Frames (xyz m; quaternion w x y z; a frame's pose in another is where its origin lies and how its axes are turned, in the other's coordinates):
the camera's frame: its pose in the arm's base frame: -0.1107 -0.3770 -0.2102 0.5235 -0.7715 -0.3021 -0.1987
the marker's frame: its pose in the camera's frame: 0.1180 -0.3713 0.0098 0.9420 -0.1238 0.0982 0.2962
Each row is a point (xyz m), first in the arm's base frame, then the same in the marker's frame.
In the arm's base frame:
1: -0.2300 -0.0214 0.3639
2: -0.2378 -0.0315 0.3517
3: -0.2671 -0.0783 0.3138
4: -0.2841 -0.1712 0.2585
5: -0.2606 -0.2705 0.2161
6: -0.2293 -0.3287 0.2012
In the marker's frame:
1: 0.0616 -0.3190 0.0708
2: 0.0531 -0.3042 0.0662
3: 0.0245 -0.2507 0.0378
4: 0.0118 -0.1570 -0.0173
5: 0.0420 -0.0664 -0.0730
6: 0.0787 -0.0199 -0.1057

